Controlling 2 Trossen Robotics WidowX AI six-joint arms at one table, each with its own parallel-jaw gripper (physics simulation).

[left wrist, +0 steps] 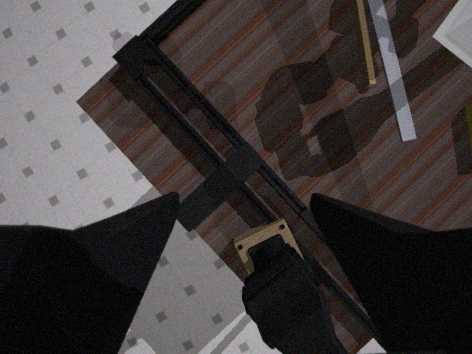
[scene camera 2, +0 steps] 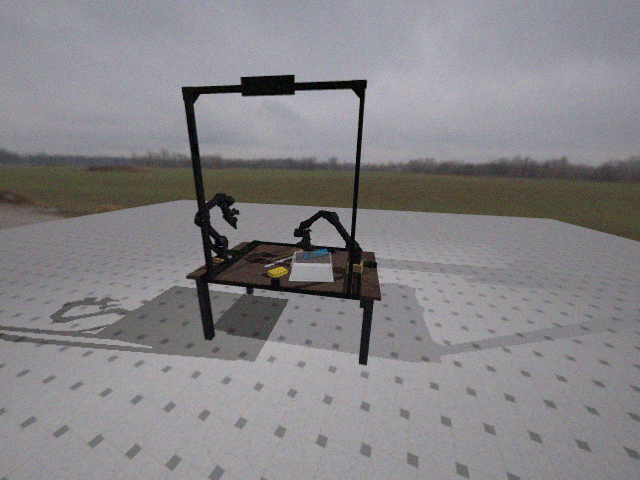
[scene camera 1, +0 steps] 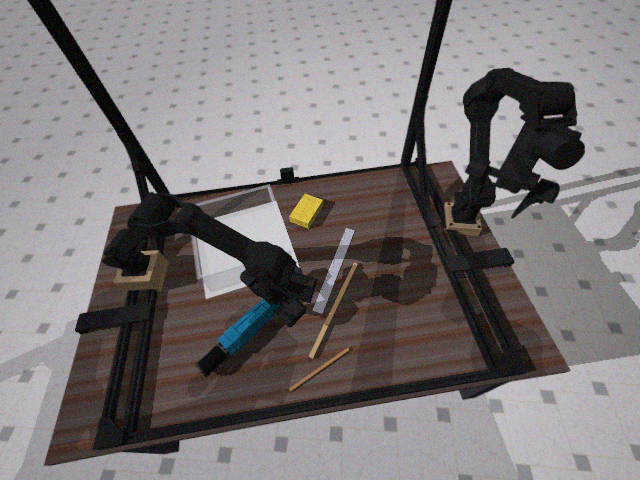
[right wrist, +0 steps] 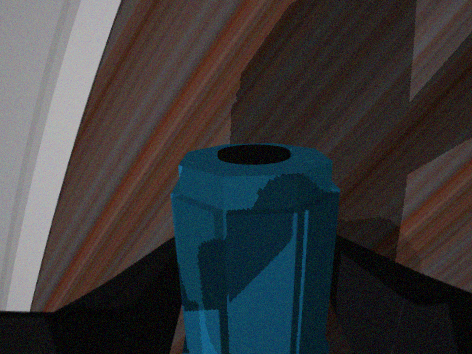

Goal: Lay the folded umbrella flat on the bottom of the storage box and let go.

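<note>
The folded umbrella (scene camera 1: 247, 328) (scene camera 2: 316, 251) (right wrist: 256, 228) is blue with a black handle end. My right gripper (scene camera 1: 286, 301) (scene camera 2: 304, 234) is shut on its upper end and holds it slanted low over the wooden table (scene camera 1: 394, 333), its handle toward the table's front left. The storage box (scene camera 1: 257, 224) (scene camera 2: 311, 272) is a shallow clear box with a white bottom. It stands just behind and left of the umbrella, and its edge shows at the left of the right wrist view (right wrist: 80, 70). My left gripper (scene camera 1: 538, 194) (scene camera 2: 231, 217) (left wrist: 245, 199) is open and empty, raised beyond the table's right edge.
A yellow block (scene camera 1: 306, 210) (scene camera 2: 277, 271) lies right of the box. A grey strip (scene camera 1: 334, 271) (left wrist: 390, 70) and two wooden sticks (scene camera 1: 332, 310) (scene camera 1: 319, 370) lie right of the umbrella. Black frame posts (scene camera 1: 420, 95) rise at the table's back corners.
</note>
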